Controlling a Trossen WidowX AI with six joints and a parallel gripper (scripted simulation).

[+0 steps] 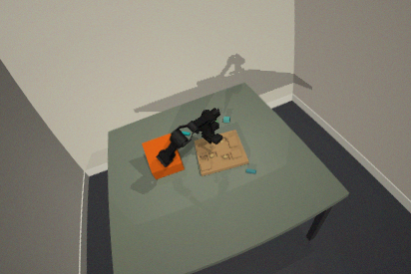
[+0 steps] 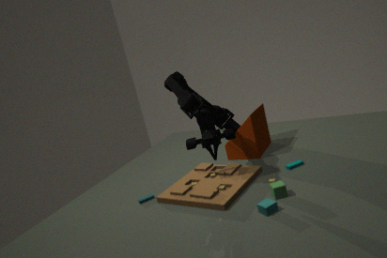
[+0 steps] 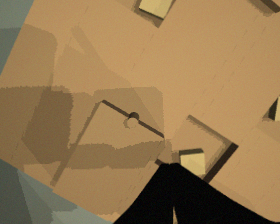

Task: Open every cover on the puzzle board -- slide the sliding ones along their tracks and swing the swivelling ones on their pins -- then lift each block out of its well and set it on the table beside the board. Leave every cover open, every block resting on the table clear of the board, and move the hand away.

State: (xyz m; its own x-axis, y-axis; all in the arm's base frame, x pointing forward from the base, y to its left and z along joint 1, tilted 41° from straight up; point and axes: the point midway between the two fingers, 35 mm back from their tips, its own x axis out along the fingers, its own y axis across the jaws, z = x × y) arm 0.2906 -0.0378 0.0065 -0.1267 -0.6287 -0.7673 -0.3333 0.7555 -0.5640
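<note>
My gripper tip is now 7 cm above the tan puzzle board, 4 cm to the left of it and 3 cm short of it. The rest, counted from my gripper tip: flat teal piece: 27 cm to the left, 8 cm below, 8 cm behind; then green cube: 23 cm to the left, 14 cm ahead, 7 cm below; then teal cube: 23 cm ahead, 21 cm to the left, 8 cm below.
</note>
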